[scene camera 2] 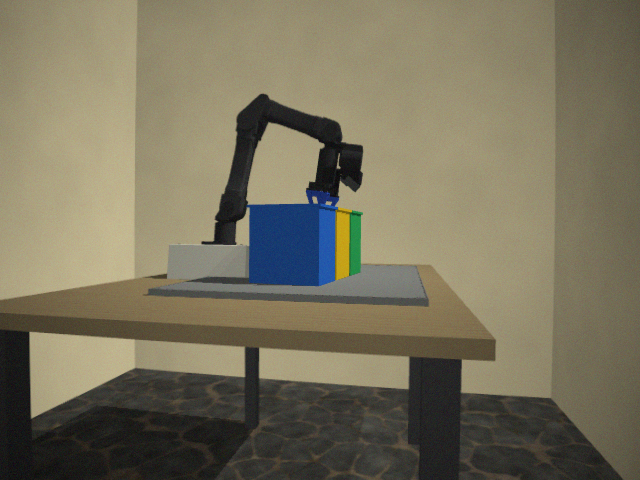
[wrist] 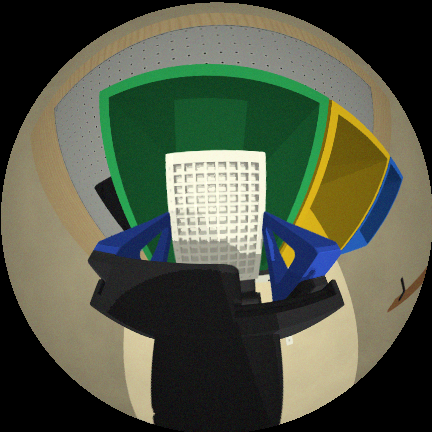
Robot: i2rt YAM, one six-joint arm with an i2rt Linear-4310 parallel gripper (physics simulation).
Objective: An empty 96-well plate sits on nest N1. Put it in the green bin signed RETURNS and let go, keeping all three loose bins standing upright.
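Places are measured from the arm's base along level axes (x ahead, y right, z down), in metres.
Where they show: gripper, fingertip midpoint: (wrist: 216, 217); arm's base, link origin: (scene camera 2: 224, 248).
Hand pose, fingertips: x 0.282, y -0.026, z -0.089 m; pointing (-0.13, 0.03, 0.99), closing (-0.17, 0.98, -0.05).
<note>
Each offset is from my fingertips to the top centre of the thing. Level surfaces: height alone.
The white 96-well plate (wrist: 215, 185) is between the blue fingers of my gripper (wrist: 216, 217) (scene camera 2: 323, 202), which is shut on its two long sides. In the wrist view the plate shows over the opening of the green bin @[dx +0.025, dy +0.000, dz -0.021 m] (wrist: 210, 70) (scene camera 2: 355, 242), with dark green walls around its far end. In the scene view the fingertips are at about the height of the bin rims, and the plate is hidden behind the bins. The yellow bin @[dx -0.003, dy +0.130, dz -0.021 m] (wrist: 357, 165) (scene camera 2: 342, 245) and blue bin @[dx -0.031, dy +0.260, dz -0.021 m] (wrist: 382, 200) (scene camera 2: 284, 245) stand upright beside the green one. The RETURNS sign and nest N1 do not show.
The bins stand close together in a row on the grey perforated board @[dz +0.160 m] (scene camera 2: 382, 284) (wrist: 82, 135), which lies on the wooden table @[dz +0.172 m] (scene camera 2: 258, 320). A black block @[dx -0.058, dy -0.214, dz +0.143 m] (wrist: 109, 200) shows partly beside the green bin. The arm's white base block (scene camera 2: 206, 260) is at the left.
</note>
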